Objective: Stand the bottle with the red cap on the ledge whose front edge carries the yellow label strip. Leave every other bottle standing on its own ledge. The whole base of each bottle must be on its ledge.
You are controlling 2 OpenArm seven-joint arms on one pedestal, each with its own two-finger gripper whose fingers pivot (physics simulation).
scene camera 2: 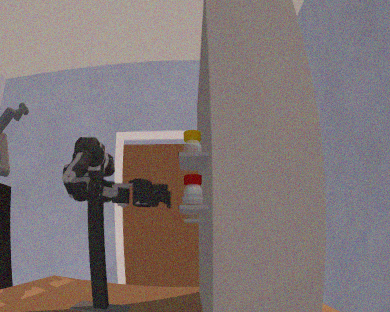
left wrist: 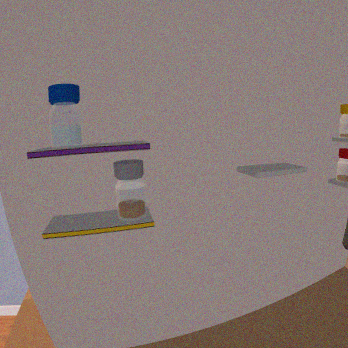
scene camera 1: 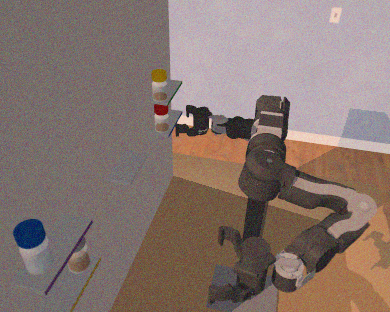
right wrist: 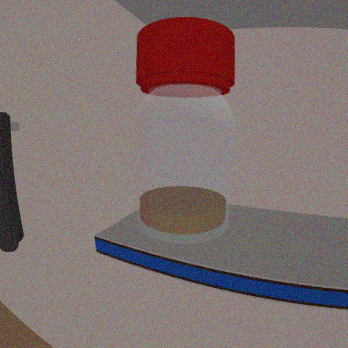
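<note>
The red-capped bottle (scene camera 1: 161,109) (scene camera 2: 192,189) (left wrist: 343,167) (right wrist: 185,145) stands upright on the blue-strip ledge (scene camera 1: 175,121) (right wrist: 290,250), near its left end in the right wrist view. The yellow-strip ledge (scene camera 1: 86,284) (left wrist: 80,222) is low on the wall; a grey-capped bottle (scene camera 1: 79,257) (left wrist: 130,192) stands near its right end in the left wrist view. My right gripper (scene camera 1: 183,120) is open and empty, out in front of the blue-strip ledge, apart from the bottle. One dark finger shows at the right wrist view's left edge. My left gripper (scene camera 1: 216,265) is open and empty, away from the wall.
A blue-capped bottle (scene camera 1: 35,247) (left wrist: 65,117) stands on the purple-strip ledge (scene camera 1: 65,262) (left wrist: 100,149) above the yellow-strip ledge. A yellow-capped bottle (scene camera 1: 159,85) (scene camera 2: 192,140) stands on the green-strip ledge (scene camera 1: 174,90) above the red-capped one. A bare ledge (left wrist: 272,170) lies between the two groups.
</note>
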